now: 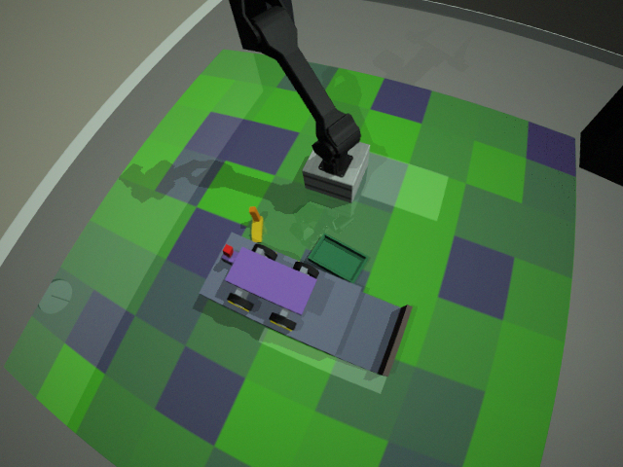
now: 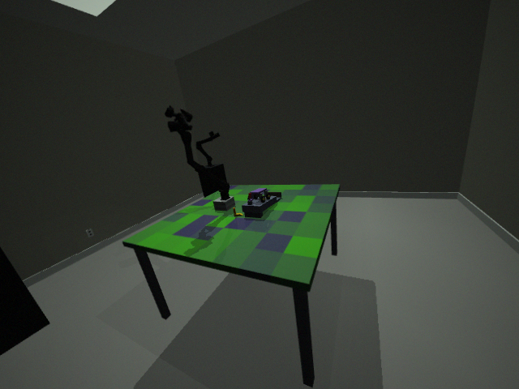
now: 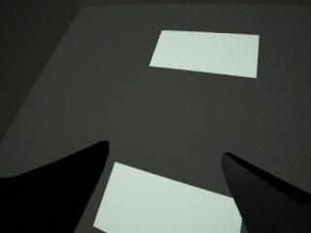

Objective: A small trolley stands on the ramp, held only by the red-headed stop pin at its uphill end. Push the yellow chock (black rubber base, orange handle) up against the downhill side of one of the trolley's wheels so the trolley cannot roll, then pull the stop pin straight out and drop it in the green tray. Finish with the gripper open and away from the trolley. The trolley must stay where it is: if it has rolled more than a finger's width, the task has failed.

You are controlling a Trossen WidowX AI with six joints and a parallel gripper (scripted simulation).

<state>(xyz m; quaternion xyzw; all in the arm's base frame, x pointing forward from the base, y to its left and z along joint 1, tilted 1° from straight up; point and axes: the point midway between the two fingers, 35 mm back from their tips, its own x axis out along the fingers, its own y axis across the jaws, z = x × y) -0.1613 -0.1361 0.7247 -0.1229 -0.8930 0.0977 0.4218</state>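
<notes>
Right now the yellow chock is 81 cm below my gripper tip, 37 cm ahead of it and 2 cm to the left of it. Round my gripper tip: red-headed stop pin (70 cm below, 48 cm ahead, 5 cm to the left); purple-topped trolley (72 cm below, 49 cm ahead, 15 cm to the left); grey ramp (79 cm below, 49 cm ahead, 16 cm to the left).
</notes>
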